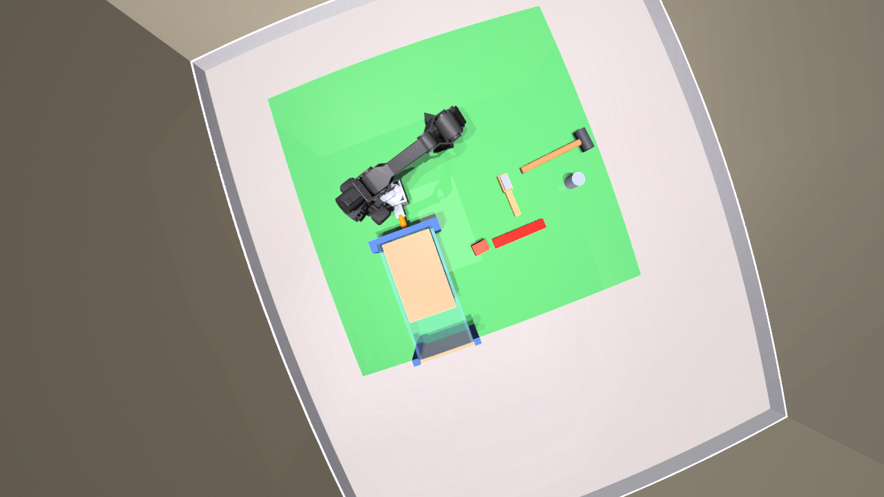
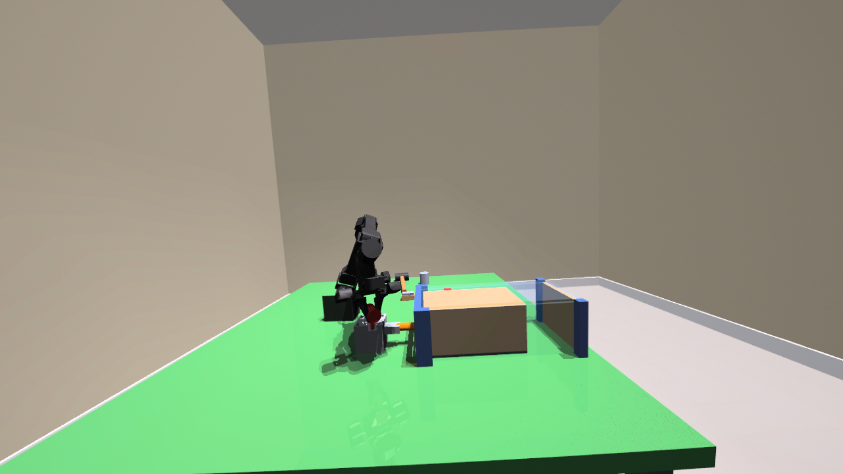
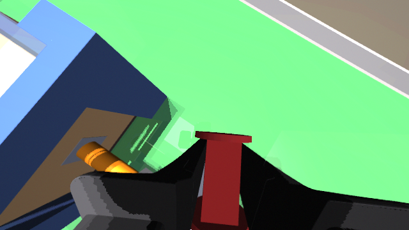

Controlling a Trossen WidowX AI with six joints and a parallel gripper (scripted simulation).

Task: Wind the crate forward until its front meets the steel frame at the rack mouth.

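Now: gripper tip 5 cm to the right of the winch handle, 3 cm past it and 3 cm above it. From my gripper tip the other things lie so: blue steel frame: 13 cm to the left, 11 cm ahead, 2 cm below; winch: 10 cm to the left, 10 cm below, 7 cm behind; red knob: 2 cm to the left, 1 cm behind.
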